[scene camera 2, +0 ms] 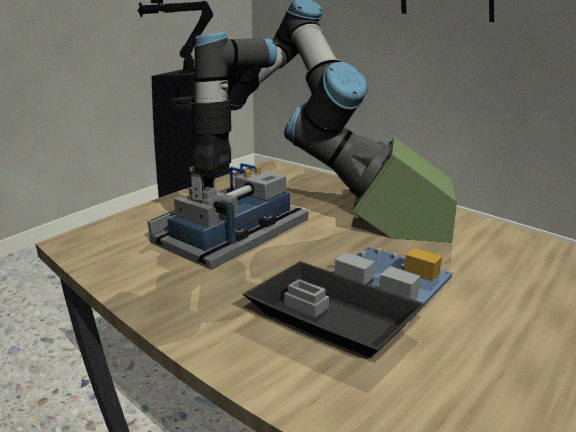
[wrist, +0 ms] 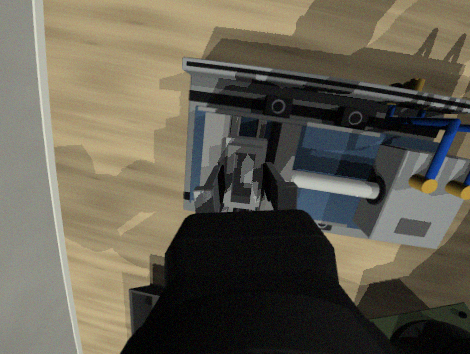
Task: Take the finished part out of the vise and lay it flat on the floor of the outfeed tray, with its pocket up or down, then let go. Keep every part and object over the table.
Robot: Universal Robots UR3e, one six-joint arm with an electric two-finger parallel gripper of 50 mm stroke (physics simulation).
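Places are measured from the arm's base along level axes (x ahead, y left, z up), in metres.
Pixels of known places: gripper, fingertip midpoint: [scene camera 2: 203,197] [wrist: 243,175]; arm's base, origin of the base link: [scene camera 2: 374,172].
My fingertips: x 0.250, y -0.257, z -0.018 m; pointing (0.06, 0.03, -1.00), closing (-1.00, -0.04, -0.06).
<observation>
Ahead of a thing's pixels: the offset from my fingertips to its top centre. "pt": to the spot under its first point.
The finished part {dx +0.000, dy -0.002, dz +0.017 m} [scene camera 2: 209,192] [wrist: 245,144], light grey with its pocket facing up, is in the vise {dx -0.071, dy +0.007, dz +0.001 m} [scene camera 2: 192,232] [wrist: 330,150], between the grey jaws. In the wrist view a dark gap shows between the part and the jaw on the rod side. My gripper [scene camera 2: 203,185] [wrist: 243,175] points down over the vise and is shut on the part, with one finger on each side. Its housing hides the near end of the part. The black outfeed tray [scene camera 2: 350,320] holds another grey stepped part {dx +0.135, dy +0.296, dz -0.051 m} [scene camera 2: 306,303], upright with its pocket up, near the tray's left end.
A blue plate {pt dx -0.074, dy +0.345, dz -0.090 m} [scene camera 2: 382,260] with two grey blocks {dx +0.014, dy +0.324, dz -0.054 m} [scene camera 2: 354,267] {dx +0.030, dy +0.413, dz -0.054 m} [scene camera 2: 399,283] and an orange block {dx -0.058, dy +0.430, dz -0.054 m} [scene camera 2: 423,264] stands behind the tray. The vise's cylinder block {dx -0.164, dy +0.026, dz -0.002 m} [scene camera 2: 267,185] [wrist: 422,195] carries blue hoses {pt dx -0.152, dy -0.025, dz +0.011 m} [wrist: 442,150]. A green mount [scene camera 2: 410,200] stands at the arm's base.
</observation>
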